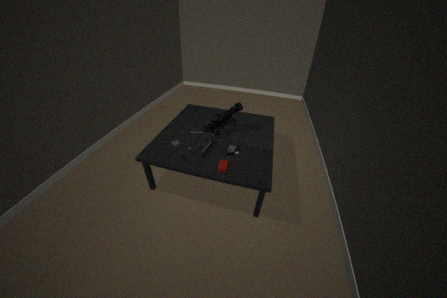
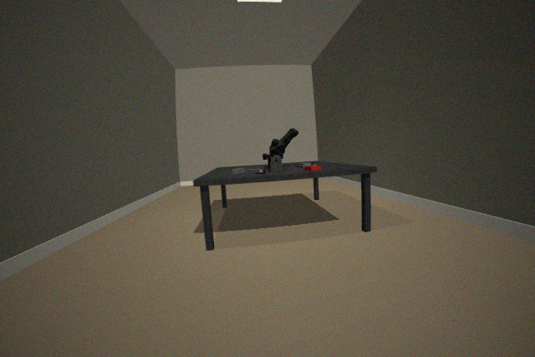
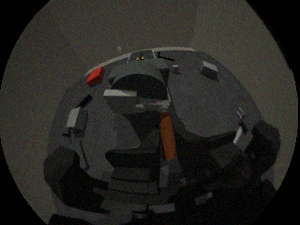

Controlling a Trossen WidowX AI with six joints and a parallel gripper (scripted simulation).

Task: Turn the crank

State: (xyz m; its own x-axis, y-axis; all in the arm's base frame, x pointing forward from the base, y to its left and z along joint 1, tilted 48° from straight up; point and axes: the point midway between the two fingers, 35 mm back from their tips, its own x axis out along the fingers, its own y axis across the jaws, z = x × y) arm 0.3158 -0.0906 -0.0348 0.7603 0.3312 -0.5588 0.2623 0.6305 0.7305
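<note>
My gripper tip is 140 mm short of the red pointer, 10 mm to the left of it and 30 mm below it. Also, from my gripper tip: crank handle: 20 mm behind, 20 mm above.
</note>
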